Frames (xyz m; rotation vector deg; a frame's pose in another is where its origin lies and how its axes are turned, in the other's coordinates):
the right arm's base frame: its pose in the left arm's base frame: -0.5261 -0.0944 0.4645 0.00 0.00 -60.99
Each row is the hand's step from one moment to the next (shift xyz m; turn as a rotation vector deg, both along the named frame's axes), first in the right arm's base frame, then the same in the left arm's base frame.
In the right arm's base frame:
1: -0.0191 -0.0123 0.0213 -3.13 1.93 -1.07
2: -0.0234 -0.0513 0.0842 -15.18 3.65 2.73
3: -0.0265 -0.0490 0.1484 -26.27 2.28 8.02
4: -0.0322 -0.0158 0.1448 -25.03 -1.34 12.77
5: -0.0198 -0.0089 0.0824 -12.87 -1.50 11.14
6: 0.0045 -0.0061 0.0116 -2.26 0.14 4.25
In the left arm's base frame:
1: -0.0200 0.0107 0.0213 0.17 3.67 -1.07
2: -0.0562 -0.0044 0.0842 -4.17 15.05 2.73
3: -0.0557 -0.0006 0.1484 -10.75 24.08 8.02
4: -0.0294 0.0205 0.1448 -13.31 21.24 12.77
5: -0.0174 0.0130 0.0824 -7.55 10.53 11.14
6: -0.0032 -0.0069 0.0116 -0.97 2.04 4.25

